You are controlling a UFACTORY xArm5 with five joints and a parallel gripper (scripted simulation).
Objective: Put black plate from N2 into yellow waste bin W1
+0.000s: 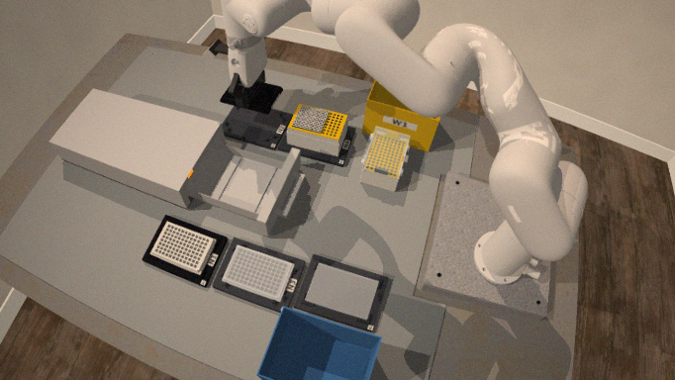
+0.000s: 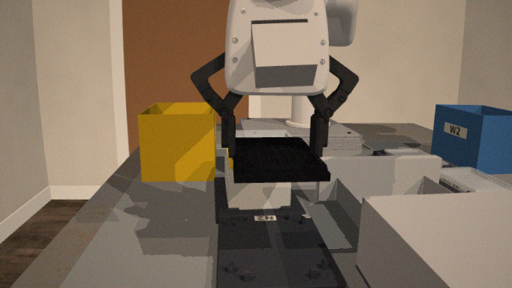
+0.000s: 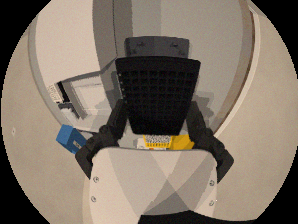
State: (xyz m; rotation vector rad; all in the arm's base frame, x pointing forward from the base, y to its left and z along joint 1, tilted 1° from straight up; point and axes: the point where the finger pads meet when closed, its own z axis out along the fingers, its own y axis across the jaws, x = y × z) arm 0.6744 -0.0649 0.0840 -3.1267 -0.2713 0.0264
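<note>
The yellow-topped tip box is 17 cm behind my hand, 7 cm below it and 4 cm to the right of it. The rest, counted from my hand: work nest N2: 12 cm below; black plate: 1 cm below; drawer: 18 cm to the left, 10 cm below, 6 cm behind.
</note>
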